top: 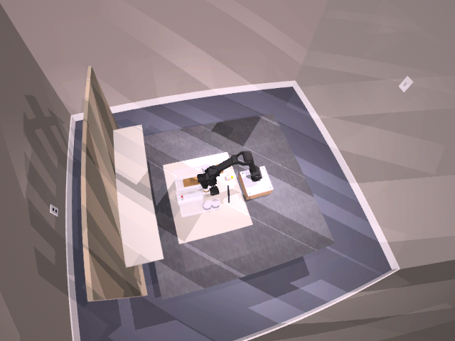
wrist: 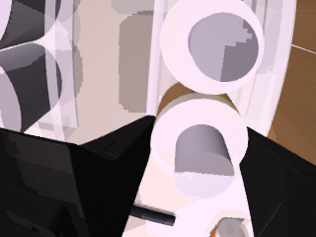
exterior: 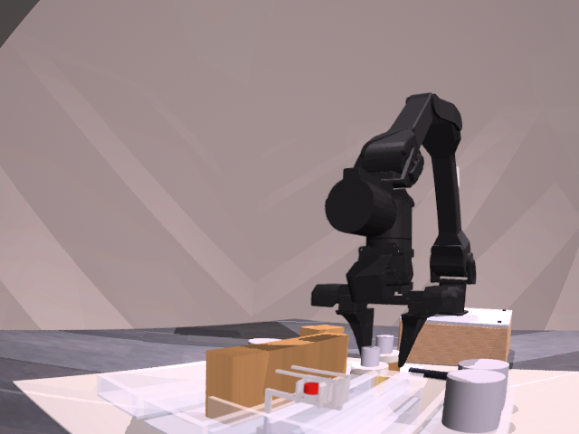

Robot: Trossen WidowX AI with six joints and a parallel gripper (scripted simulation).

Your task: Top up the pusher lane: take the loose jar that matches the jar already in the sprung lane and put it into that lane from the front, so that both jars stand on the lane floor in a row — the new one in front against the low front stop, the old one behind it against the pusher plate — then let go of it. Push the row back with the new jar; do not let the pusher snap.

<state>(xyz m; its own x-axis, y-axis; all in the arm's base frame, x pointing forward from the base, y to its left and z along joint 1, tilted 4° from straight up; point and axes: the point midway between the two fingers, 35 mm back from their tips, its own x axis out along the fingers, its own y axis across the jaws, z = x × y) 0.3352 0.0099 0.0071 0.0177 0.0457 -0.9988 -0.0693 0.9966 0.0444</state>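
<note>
My gripper tip is 12 cm past the black pen, 6 cm to the right of it and 3 cm above it. From my gripper tip the other things lie so: red button: 23 cm ahead, 5 cm to the left, 3 cm above.
</note>
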